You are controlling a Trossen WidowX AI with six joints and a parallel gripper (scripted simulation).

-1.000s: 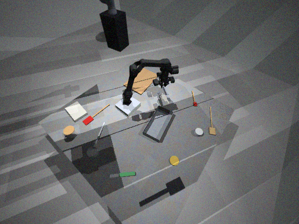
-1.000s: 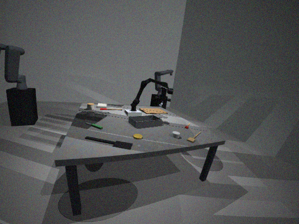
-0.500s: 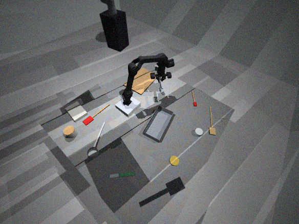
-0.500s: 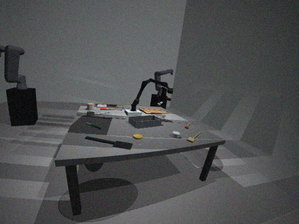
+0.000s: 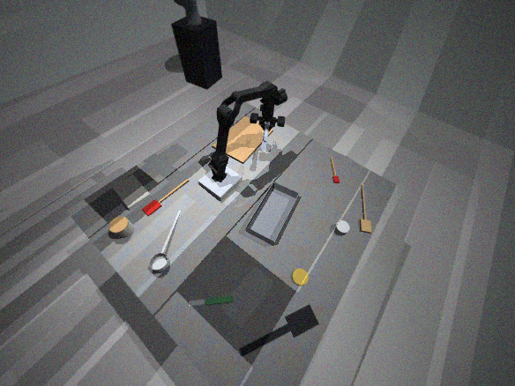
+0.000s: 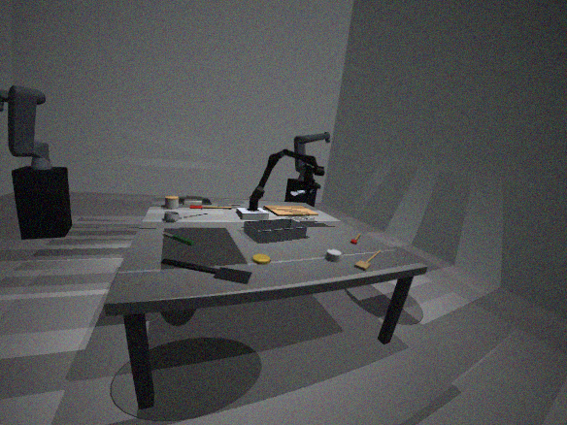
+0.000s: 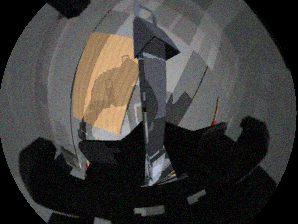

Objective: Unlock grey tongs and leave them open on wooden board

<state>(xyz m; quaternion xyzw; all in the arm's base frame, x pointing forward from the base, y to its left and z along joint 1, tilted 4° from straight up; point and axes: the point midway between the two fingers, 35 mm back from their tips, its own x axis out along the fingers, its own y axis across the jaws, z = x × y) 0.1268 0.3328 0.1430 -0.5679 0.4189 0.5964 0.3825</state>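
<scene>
Now: the wooden board 170 mm behind my gripper tip, 150 mm below it and 30 mm to the left of it. Round my gripper tip: yellow disc (600 mm to the right, 490 mm ahead, 150 mm below); then white block (640 mm to the right, 480 mm behind, 140 mm below); then roasting tin (380 mm to the right, 250 mm ahead, 130 mm below).
</scene>
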